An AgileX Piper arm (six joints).
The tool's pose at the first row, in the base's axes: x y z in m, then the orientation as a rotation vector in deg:
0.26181 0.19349 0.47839 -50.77 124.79 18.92
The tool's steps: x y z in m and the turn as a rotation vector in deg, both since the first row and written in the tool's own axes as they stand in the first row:
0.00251 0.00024 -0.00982 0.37 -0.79 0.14
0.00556 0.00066 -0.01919 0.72 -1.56 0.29
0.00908 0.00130 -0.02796 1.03 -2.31 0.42
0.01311 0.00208 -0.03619 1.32 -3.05 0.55
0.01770 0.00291 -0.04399 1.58 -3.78 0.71
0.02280 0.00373 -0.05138 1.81 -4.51 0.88
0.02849 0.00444 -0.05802 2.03 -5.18 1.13
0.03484 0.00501 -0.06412 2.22 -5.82 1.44
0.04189 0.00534 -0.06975 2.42 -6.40 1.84
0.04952 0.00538 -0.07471 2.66 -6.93 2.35
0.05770 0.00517 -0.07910 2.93 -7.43 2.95
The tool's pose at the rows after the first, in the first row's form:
0.25506 0.18773 0.48330 -50.15 124.13 18.87
0.24818 0.18205 0.48750 -49.53 123.49 18.84
0.24125 0.17659 0.49094 -48.97 122.87 18.84
0.23428 0.17124 0.49364 -48.42 122.25 18.86
0.22723 0.16585 0.49563 -47.87 121.65 18.92
0.22018 0.16040 0.49697 -47.32 121.06 19.01
0.21332 0.15494 0.49737 -46.71 120.56 19.14
0.20654 0.14931 0.49693 -46.07 120.12 19.31
0.19985 0.14338 0.49566 -45.35 119.77 19.49
0.19344 0.13728 0.49353 -44.51 119.52 19.66
0.18725 0.13101 0.49061 -43.57 119.33 19.83

